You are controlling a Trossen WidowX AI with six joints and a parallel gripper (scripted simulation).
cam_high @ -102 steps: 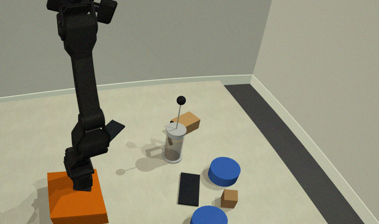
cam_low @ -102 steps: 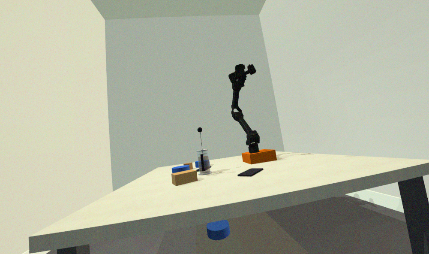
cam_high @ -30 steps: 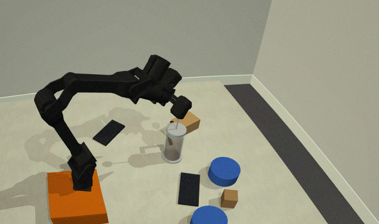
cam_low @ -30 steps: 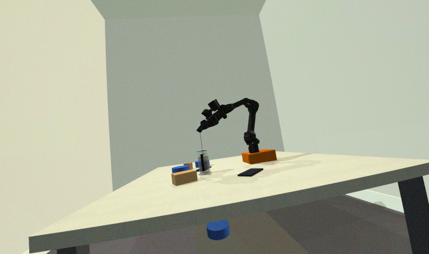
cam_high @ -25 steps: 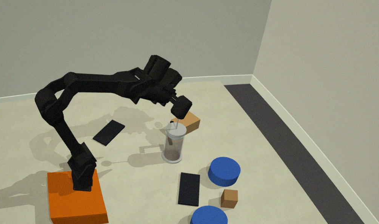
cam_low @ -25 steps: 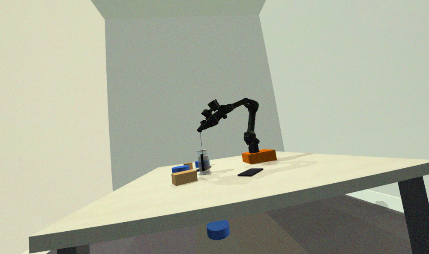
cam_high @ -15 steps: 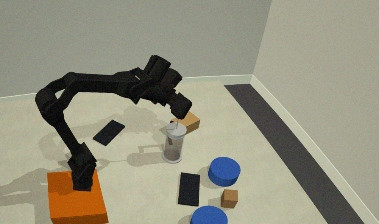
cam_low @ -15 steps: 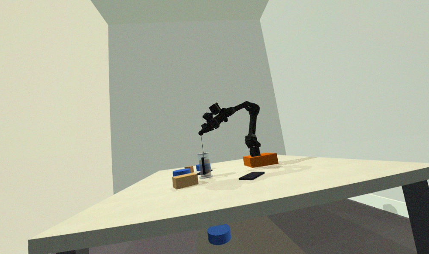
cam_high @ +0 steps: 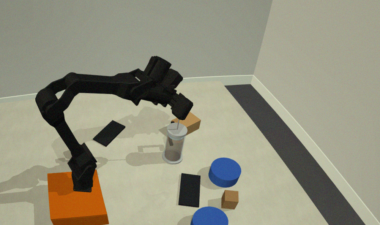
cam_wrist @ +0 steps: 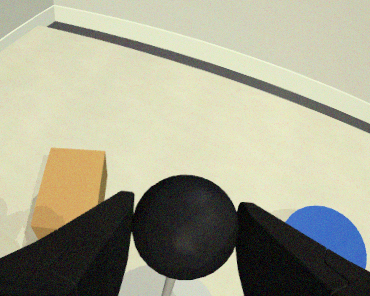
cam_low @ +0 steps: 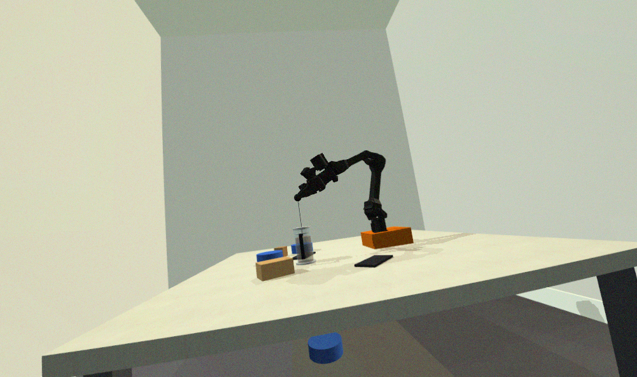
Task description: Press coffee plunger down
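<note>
Now: gripper tip 1 cm past the coffee press, 1 cm to the right of it and 14 cm above it. Round my gripper tip: tan box (7 cm ahead, 17 cm to the left, 24 cm below); then small tan cube (16 cm ahead, 26 cm to the right, 24 cm below).
</note>
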